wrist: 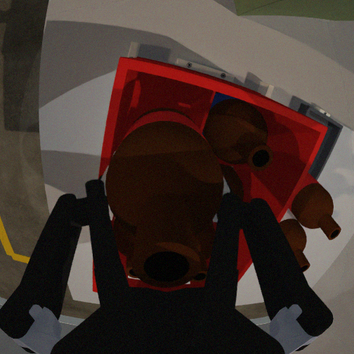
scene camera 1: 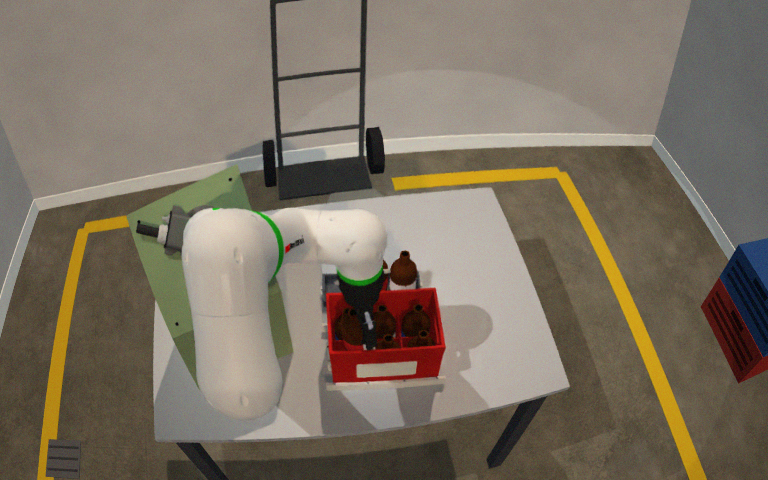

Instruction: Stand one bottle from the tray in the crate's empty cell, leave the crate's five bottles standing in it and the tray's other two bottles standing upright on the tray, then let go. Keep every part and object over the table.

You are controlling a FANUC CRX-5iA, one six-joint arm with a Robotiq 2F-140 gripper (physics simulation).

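Frame: origin at the arm's base, x ahead, y left, z up, level; metres.
Seen in the pictures: gripper, fingertip midpoint: (scene camera 1: 365,341).
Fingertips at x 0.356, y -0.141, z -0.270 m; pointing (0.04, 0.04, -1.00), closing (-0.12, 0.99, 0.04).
Note:
Pixels of each thing's middle, then the offset from my fingertips to it. "spot": a spot on its surface instead. Level surfaces: height alone.
- red crate at a spot on its surface: (scene camera 1: 342,367) spot: dx -0.064, dy -0.048, dz -0.039 m
- brown bottle at the middle of its body: (scene camera 1: 356,330) dx -0.020, dy -0.005, dz +0.058 m
- grey tray at a spot on its surface: (scene camera 1: 330,286) spot: dx -0.053, dy +0.298, dz -0.140 m
- white-labelled bottle at the middle of its body: (scene camera 1: 403,273) dx +0.147, dy +0.253, dz -0.063 m
- light rail at the middle of its body: (scene camera 1: 386,384) dx +0.044, dy -0.064, dz -0.131 m
- white table at its surface level: dz -0.146 m
The red crate (scene camera 1: 342,367) (wrist: 114,107) stands upright on the table with brown bottles in its cells. My gripper (scene camera 1: 365,328) (wrist: 163,165) is shut on a brown bottle (scene camera 1: 355,335) (wrist: 162,165) in the crate's front-left corner cell. The bottle looks upright, with its lower part below the rim; its base is hidden. Standing crate bottles show at the back left (wrist: 235,127), back middle (scene camera 1: 382,323) and back right (scene camera 1: 417,321), and in front (scene camera 1: 387,341) (scene camera 1: 421,339). On the grey tray (scene camera 1: 330,286) (wrist: 325,157), a white-labelled bottle (scene camera 1: 403,272) stands beside another bottle (scene camera 1: 385,266) (wrist: 312,206), mostly hidden in the scene view.
A light rail (scene camera 1: 390,384) lies along the crate's front foot. The tray is directly behind the crate. The green base plate (scene camera 1: 169,294) is on the left under the arm. The white table (scene camera 1: 498,339) ends at the front edge. A hand truck (scene camera 1: 322,178) stands behind the table.

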